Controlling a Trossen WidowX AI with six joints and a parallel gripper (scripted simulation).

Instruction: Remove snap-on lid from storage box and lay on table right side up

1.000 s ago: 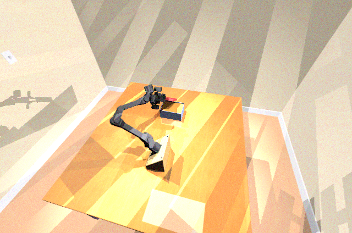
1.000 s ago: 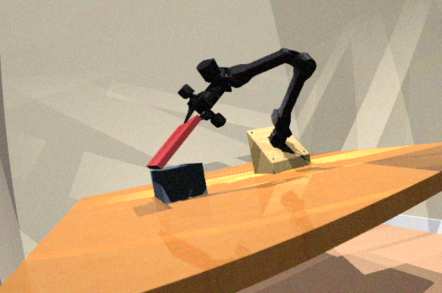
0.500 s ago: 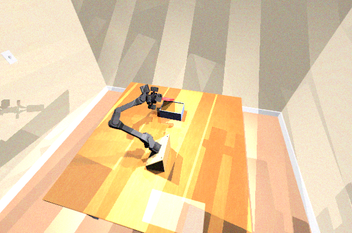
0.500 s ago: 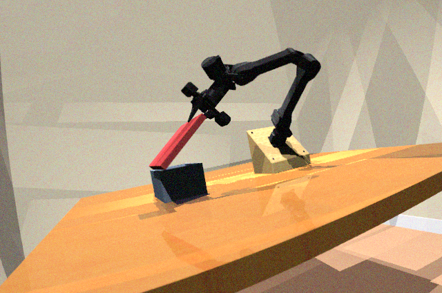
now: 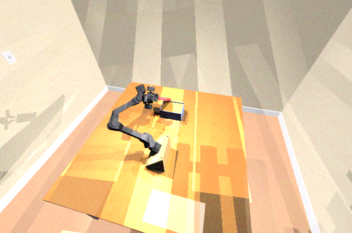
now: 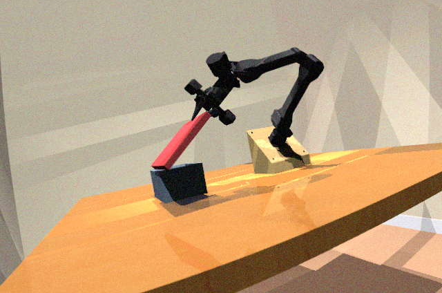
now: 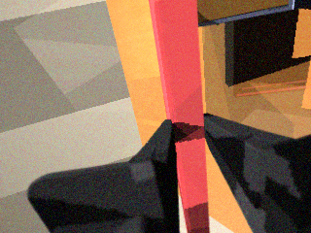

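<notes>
The lid lies 6 cm ahead of my gripper tip, 5 cm below it and 1 cm to the left of it. From my gripper tip the other things lie so: storage box 18 cm below, 15 cm to the right, 7 cm ahead.
</notes>
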